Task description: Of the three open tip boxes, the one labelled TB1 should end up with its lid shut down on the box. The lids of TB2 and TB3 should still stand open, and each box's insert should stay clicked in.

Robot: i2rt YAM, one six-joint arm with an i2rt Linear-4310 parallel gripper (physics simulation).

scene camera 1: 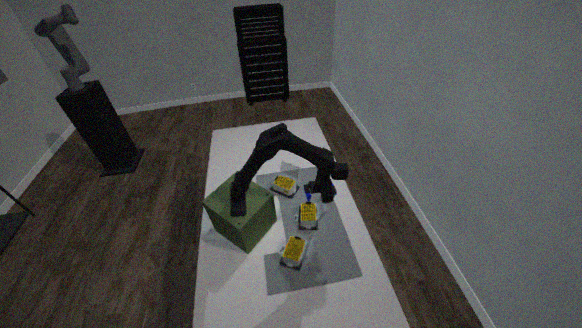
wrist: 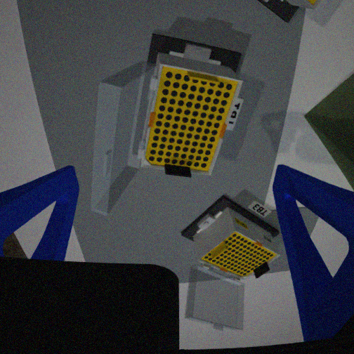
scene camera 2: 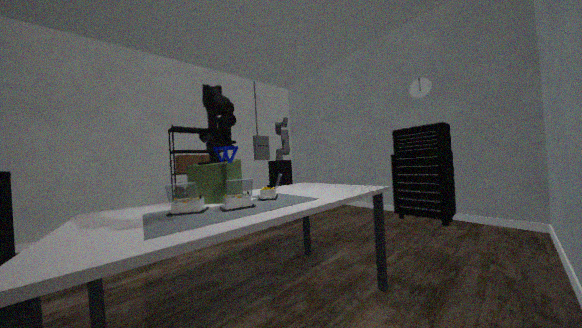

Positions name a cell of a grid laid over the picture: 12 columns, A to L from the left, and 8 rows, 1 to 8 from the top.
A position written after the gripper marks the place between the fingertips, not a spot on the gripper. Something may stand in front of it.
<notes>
In view: the gripper (wrist: F4), a tip box (wrist: H5) and a tip box (wrist: G2).
</notes>
